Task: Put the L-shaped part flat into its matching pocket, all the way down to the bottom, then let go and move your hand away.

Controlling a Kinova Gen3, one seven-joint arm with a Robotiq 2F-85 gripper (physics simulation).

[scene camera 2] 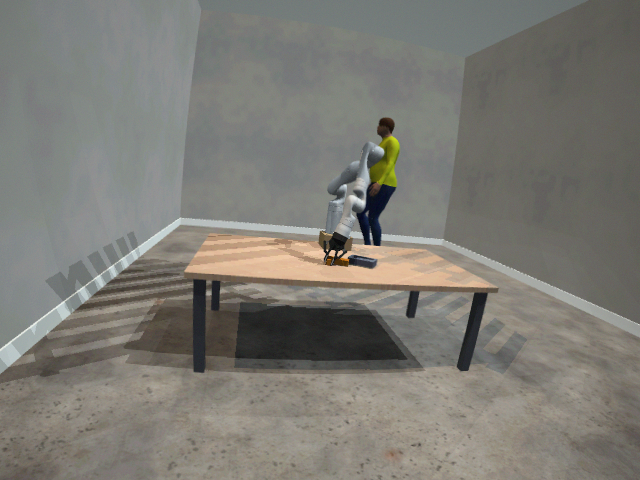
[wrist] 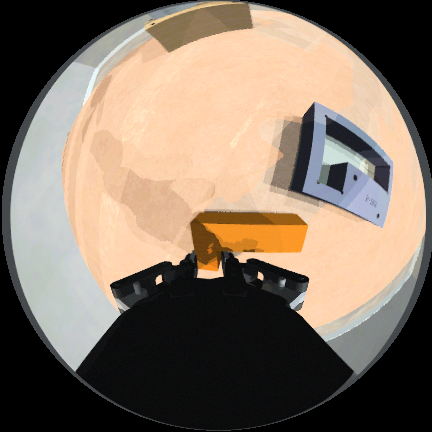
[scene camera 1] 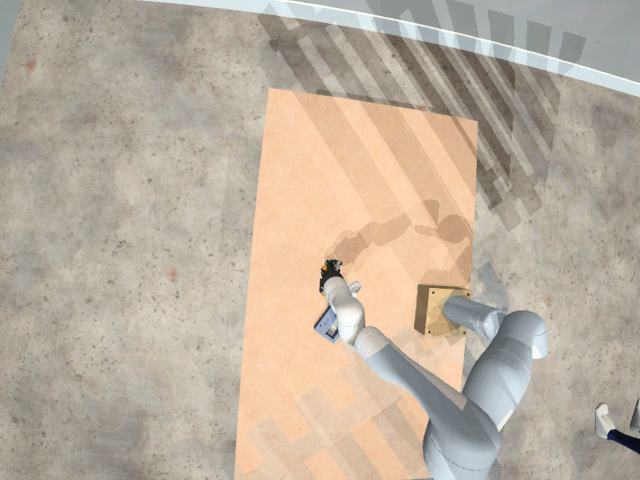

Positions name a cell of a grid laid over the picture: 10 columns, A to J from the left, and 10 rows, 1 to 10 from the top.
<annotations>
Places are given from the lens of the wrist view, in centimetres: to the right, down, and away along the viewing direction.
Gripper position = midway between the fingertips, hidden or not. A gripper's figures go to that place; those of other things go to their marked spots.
my gripper (wrist: E6): -1, 5, 16
orange L-shaped part (wrist: E6): 0, 2, 12
grey-blue pocket block (wrist: H4): 14, -6, 10
The marked spots on the grey-blue pocket block and the orange L-shaped part are 16 cm apart.
</annotations>
